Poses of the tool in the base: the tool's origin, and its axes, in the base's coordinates. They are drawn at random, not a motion.
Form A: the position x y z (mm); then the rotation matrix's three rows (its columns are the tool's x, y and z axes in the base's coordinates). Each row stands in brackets.
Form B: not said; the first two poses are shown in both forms.
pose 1, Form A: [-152.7, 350.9, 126.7], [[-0.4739, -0.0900, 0.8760], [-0.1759, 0.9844, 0.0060], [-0.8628, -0.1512, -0.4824]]
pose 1, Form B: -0.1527, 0.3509, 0.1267, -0.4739, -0.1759, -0.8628, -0.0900, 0.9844, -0.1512
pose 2, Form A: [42.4, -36.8, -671.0], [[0.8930, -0.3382, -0.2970], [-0.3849, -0.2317, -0.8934], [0.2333, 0.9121, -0.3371]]
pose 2, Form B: 0.0424, -0.0368, -0.6710, 0.8930, -0.3849, 0.2333, -0.3382, -0.2317, 0.9121
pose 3, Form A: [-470.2, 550.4, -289.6], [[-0.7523, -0.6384, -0.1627], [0.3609, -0.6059, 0.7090], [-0.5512, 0.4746, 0.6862]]
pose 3, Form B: -0.4702, 0.5504, -0.2896, -0.7523, 0.3609, -0.5512, -0.6384, -0.6059, 0.4746
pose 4, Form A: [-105.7, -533.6, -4.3], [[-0.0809, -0.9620, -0.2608], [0.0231, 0.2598, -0.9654], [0.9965, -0.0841, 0.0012]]
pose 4, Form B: -0.1057, -0.5336, -0.0043, -0.0809, 0.0231, 0.9965, -0.9620, 0.2598, -0.0841
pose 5, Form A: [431.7, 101.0, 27.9], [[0.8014, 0.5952, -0.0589], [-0.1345, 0.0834, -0.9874], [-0.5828, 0.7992, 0.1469]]
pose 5, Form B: 0.4317, 0.1010, 0.0279, 0.8014, -0.1345, -0.5828, 0.5952, 0.0834, 0.7992
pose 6, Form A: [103.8, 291.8, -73.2], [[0.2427, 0.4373, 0.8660], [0.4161, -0.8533, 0.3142], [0.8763, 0.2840, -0.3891]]
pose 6, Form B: 0.1038, 0.2918, -0.0732, 0.2427, 0.4161, 0.8763, 0.4373, -0.8533, 0.2840
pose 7, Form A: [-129.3, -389.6, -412.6], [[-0.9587, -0.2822, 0.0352], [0.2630, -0.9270, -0.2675], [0.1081, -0.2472, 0.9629]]
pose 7, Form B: -0.1293, -0.3896, -0.4126, -0.9587, 0.2630, 0.1081, -0.2822, -0.9270, -0.2472
